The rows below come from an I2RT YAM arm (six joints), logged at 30 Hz.
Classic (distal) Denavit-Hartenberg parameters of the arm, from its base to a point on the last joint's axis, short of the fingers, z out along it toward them. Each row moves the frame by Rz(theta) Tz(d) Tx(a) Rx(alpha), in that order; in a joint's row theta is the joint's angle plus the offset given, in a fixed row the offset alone. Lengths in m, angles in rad.
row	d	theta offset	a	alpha
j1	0.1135	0	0.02	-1.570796
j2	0	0	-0.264	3.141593
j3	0	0.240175	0.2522	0
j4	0	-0.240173	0.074	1.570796
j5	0	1.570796	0	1.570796
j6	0.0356	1.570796	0	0
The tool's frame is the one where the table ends.
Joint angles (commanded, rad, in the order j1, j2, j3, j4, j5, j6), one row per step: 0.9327, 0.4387, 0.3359, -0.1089, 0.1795, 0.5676; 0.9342, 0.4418, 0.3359, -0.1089, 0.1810, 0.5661; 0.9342, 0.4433, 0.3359, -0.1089, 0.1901, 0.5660; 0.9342, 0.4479, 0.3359, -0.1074, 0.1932, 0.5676; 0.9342, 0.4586, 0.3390, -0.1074, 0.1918, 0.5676; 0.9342, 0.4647, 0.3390, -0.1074, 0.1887, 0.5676; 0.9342, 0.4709, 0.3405, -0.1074, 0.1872, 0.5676; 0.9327, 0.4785, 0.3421, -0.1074, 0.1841, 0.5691; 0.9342, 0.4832, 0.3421, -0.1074, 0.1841, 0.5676; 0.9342, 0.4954, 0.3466, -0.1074, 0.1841, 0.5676; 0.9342, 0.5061, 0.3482, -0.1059, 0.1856, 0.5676; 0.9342, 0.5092, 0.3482, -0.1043, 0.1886, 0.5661
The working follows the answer.
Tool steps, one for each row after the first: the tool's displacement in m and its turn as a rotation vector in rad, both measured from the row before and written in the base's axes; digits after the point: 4 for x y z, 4 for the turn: 0.0001, 0.0004, -0.0004, -0.0038, 0.0006, 0.0003; 0.0003, -0.0001, -0.0002, -0.0024, -0.0007, -0.0089; 0.0004, 0.0004, -0.0004, -0.0017, 0.0024, -0.0034; 0.0007, 0.0011, -0.0002, -0.0059, 0.0048, 0.0014; 0.0004, 0.0007, -0.0007, -0.0045, 0.0042, 0.0030; 0.0004, 0.0006, -0.0002, -0.0036, 0.0031, 0.0015; 0.0006, 0.0007, -0.0004, -0.0033, 0.0052, 0.0012; 0.0002, 0.0006, -0.0006, -0.0048, 0.0018, 0.0019; 0.0009, 0.0012, 0.0001, -0.0062, 0.0046, 0.0000; 0.0008, 0.0010, -0.0006, -0.0063, 0.0042, -0.0014; 0.0003, 0.0003, -0.0002, -0.0027, -0.0007, -0.0025
Tool pose at each row, in the base's axes (x y z in m, rotation vector in rad; rounded; the steps above come from the unrounded poses): 0.0870, 0.1066, 0.2373, -0.2057, 1.8628, 0.9065; 0.0871, 0.1070, 0.2369, -0.2081, 1.8652, 0.9034; 0.0874, 0.1069, 0.2367, -0.2015, 1.8652, 0.8949; 0.0878, 0.1073, 0.2364, -0.1983, 1.8681, 0.8916; 0.0886, 0.1084, 0.2362, -0.2013, 1.8754, 0.8883; 0.0889, 0.1091, 0.2354, -0.2052, 1.8816, 0.8873; 0.0893, 0.1097, 0.2352, -0.2075, 1.8862, 0.8857; 0.0900, 0.1104, 0.2349, -0.2086, 1.8926, 0.8848; 0.0902, 0.1110, 0.2343, -0.2126, 1.8967, 0.8820; 0.0910, 0.1122, 0.2344, -0.2145, 1.9039, 0.8774; 0.0919, 0.1132, 0.2338, -0.2152, 1.9107, 0.8715; 0.0922, 0.1135, 0.2336, -0.2147, 1.9112, 0.8671

